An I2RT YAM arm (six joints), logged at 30 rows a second.
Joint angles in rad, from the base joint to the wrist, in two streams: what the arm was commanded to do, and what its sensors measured. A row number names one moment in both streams.
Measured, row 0: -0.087 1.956 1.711 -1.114 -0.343 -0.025
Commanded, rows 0 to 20: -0.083 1.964 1.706 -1.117 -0.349 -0.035; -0.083 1.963 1.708 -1.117 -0.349 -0.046; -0.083 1.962 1.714 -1.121 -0.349 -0.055; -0.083 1.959 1.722 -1.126 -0.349 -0.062; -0.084 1.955 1.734 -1.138 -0.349 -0.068; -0.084 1.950 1.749 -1.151 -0.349 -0.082; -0.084 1.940 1.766 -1.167 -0.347 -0.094; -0.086 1.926 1.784 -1.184 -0.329 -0.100; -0.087 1.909 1.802 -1.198 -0.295 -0.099; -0.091 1.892 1.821 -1.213 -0.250 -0.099; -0.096 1.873 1.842 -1.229 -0.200 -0.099; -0.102 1.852 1.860 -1.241 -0.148 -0.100; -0.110 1.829 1.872 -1.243 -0.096 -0.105; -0.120 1.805 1.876 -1.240 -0.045 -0.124; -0.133 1.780 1.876 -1.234 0.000 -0.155; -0.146 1.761 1.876 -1.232 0.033 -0.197; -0.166 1.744 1.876 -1.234 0.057 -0.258; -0.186 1.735 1.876 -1.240 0.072 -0.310; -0.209 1.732 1.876 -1.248 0.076 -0.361; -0.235 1.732 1.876 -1.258 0.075 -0.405; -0.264 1.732 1.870 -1.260 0.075 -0.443
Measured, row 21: -0.211 1.721 1.872 -1.247 -0.006 -0.273
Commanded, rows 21 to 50: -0.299 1.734 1.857 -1.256 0.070 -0.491; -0.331 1.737 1.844 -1.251 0.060 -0.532; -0.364 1.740 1.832 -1.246 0.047 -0.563; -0.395 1.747 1.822 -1.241 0.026 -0.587; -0.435 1.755 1.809 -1.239 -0.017 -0.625; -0.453 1.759 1.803 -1.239 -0.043 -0.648; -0.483 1.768 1.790 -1.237 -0.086 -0.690; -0.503 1.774 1.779 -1.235 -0.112 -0.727; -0.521 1.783 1.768 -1.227 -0.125 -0.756; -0.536 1.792 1.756 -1.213 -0.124 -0.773; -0.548 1.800 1.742 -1.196 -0.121 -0.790; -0.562 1.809 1.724 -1.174 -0.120 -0.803; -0.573 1.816 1.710 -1.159 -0.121 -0.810; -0.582 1.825 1.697 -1.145 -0.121 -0.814; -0.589 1.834 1.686 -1.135 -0.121 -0.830; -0.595 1.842 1.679 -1.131 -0.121 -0.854; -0.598 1.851 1.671 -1.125 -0.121 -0.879; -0.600 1.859 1.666 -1.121 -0.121 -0.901; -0.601 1.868 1.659 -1.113 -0.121 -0.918; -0.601 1.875 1.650 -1.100 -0.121 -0.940; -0.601 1.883 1.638 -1.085 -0.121 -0.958; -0.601 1.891 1.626 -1.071 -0.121 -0.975; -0.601 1.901 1.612 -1.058 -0.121 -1.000; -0.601 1.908 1.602 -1.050 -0.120 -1.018; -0.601 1.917 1.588 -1.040 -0.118 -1.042; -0.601 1.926 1.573 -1.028 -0.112 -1.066; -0.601 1.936 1.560 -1.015 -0.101 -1.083; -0.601 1.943 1.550 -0.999 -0.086 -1.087; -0.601 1.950 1.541 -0.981 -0.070 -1.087; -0.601 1.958 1.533 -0.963 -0.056 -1.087
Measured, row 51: -0.601 1.929 1.556 -0.984 -0.083 -1.027
